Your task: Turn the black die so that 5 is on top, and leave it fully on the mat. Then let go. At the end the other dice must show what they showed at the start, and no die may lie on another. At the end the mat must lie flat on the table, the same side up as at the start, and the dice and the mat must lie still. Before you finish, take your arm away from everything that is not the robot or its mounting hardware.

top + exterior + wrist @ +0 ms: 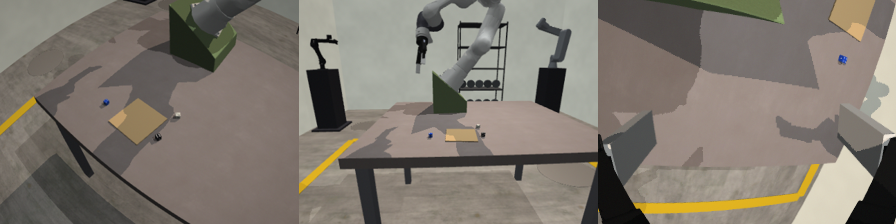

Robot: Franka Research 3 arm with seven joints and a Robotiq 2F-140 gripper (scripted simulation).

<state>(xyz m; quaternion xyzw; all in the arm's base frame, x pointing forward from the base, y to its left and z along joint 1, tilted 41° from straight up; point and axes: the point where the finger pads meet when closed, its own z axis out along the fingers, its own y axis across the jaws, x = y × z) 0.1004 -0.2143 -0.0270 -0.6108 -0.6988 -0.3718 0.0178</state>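
Right now my hand is 41 cm short of the blue die, 7 cm to the right of it and 29 cm above it. Also, from my hand: tan mat 40 cm ahead, 21 cm to the left, 29 cm below; then white die 31 cm ahead, 31 cm to the left, 29 cm below; then black die 41 cm ahead, 31 cm to the left, 29 cm below.
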